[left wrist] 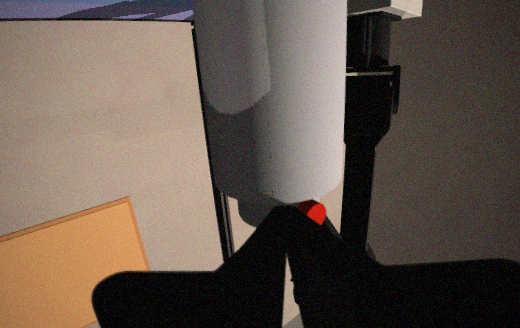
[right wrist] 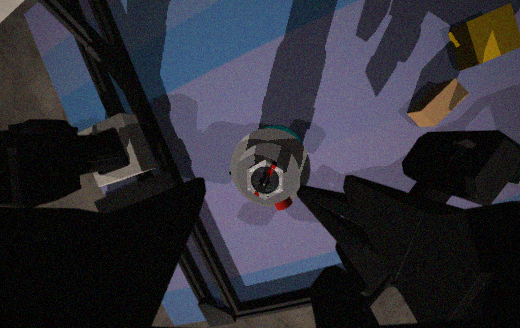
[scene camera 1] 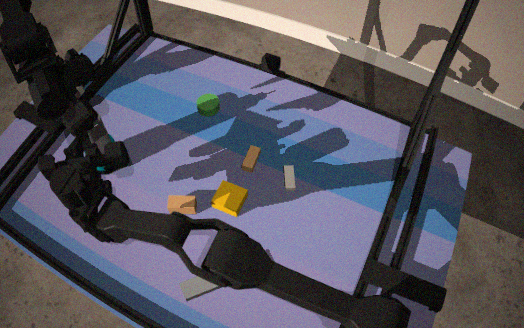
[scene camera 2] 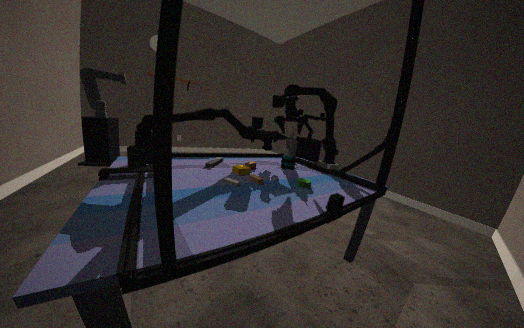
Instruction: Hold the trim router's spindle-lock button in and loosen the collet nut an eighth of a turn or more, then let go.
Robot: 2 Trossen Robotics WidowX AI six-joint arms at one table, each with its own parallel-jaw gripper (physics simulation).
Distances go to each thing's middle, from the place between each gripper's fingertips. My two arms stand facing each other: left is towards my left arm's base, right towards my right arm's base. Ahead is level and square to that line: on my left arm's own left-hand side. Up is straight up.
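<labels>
The yellow block (scene camera 1: 229,198) is 14 cm behind my left hand, 15 cm below it and 29 cm to the left of it. As for my right hand, it is 12 cm past the yellow block and 18 cm above it, and it is also 30 cm to the right of the block.
</labels>
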